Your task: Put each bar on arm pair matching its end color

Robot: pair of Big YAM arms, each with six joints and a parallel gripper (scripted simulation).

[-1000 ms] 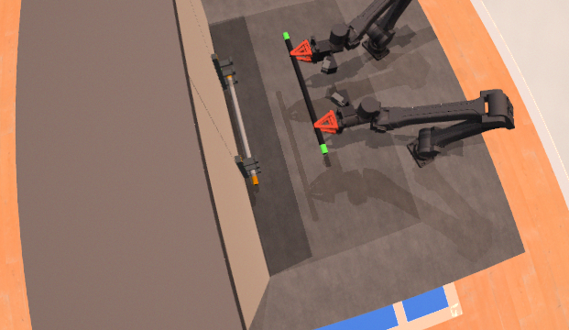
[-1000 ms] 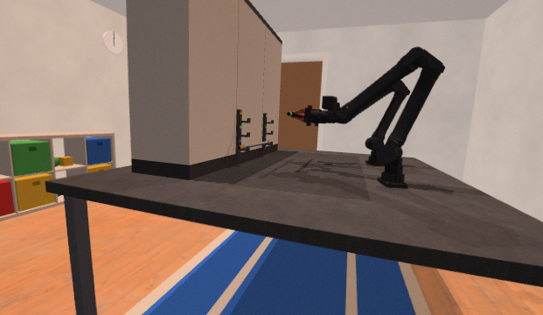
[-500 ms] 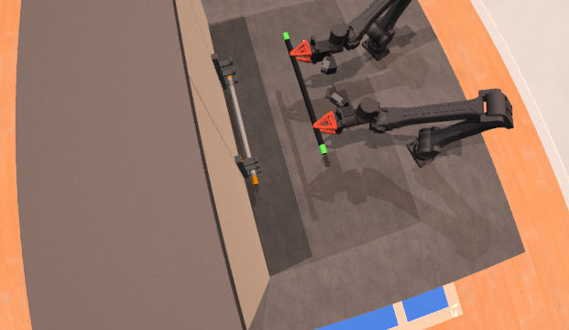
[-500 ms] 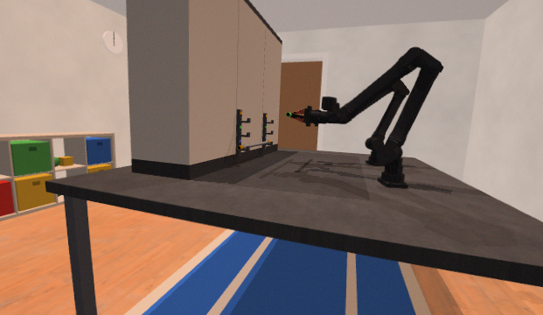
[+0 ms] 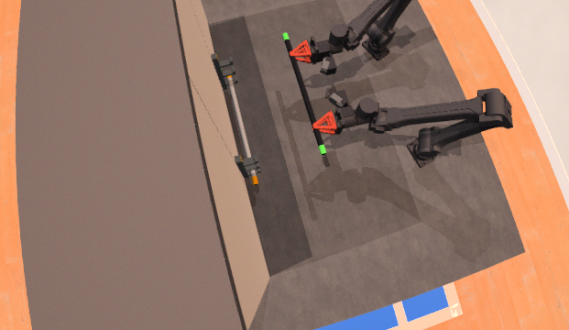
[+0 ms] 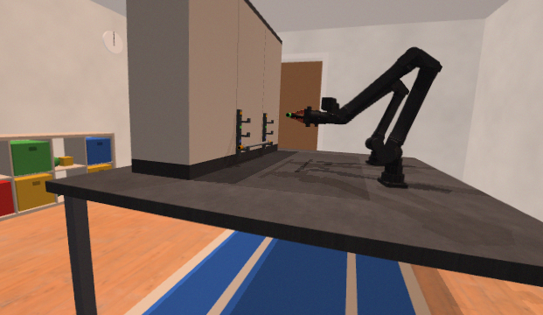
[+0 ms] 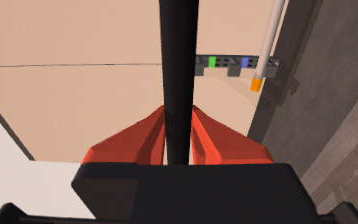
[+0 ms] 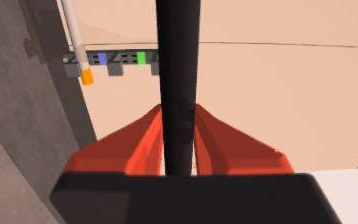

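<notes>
The black bar is 10 mm behind my left hand and 150 mm to the right of it. Round my left hand: beige wall unit: 440 mm ahead, 150 mm to the right, 170 mm above; then silver bar: 250 mm ahead, 150 mm to the right, 180 mm below.
</notes>
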